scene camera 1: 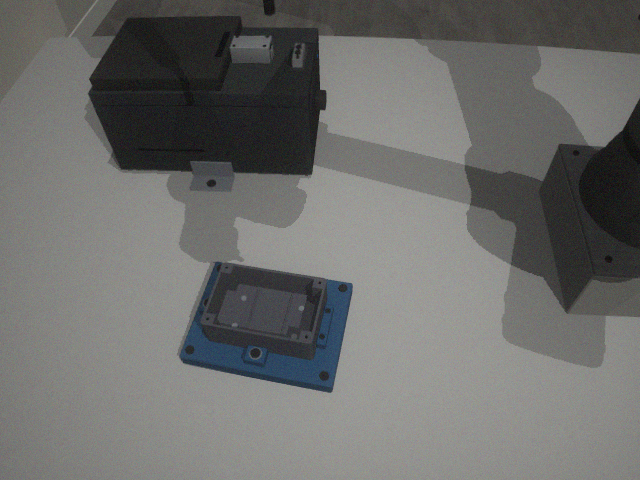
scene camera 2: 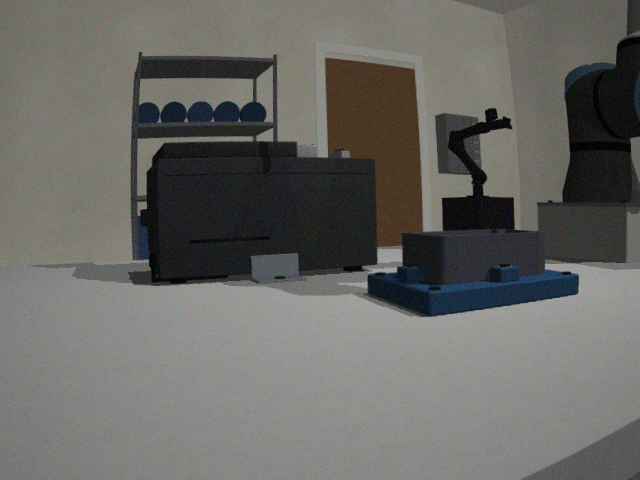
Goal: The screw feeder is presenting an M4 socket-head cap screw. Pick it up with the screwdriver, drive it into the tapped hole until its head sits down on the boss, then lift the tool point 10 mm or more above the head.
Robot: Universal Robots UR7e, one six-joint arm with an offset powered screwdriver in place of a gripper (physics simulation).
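Observation:
The dark screw feeder (scene camera 1: 211,131) (scene camera 2: 268,211) stands at the back left of the table. A small light block (scene camera 1: 298,54) (scene camera 2: 341,153) with dark spots sits on its top at the right; I cannot tell a screw there. A grey open housing (scene camera 1: 258,338) (scene camera 2: 475,258) sits on a blue fixture plate (scene camera 1: 289,378) (scene camera 2: 475,302) in front of the feeder. Small holes show in the housing's corner bosses; I cannot tell which is the tapped hole. The screwdriver does not show in either view, so whether it holds a screw cannot be seen.
The arm's base stands on a grey pedestal (scene camera 1: 563,227) (scene camera 2: 581,232) at the right. A small metal bracket (scene camera 1: 212,176) (scene camera 2: 275,267) is at the feeder's front foot. A white block (scene camera 1: 251,50) is on the feeder's top. A small black arm (scene camera 2: 467,155) stands behind the housing.

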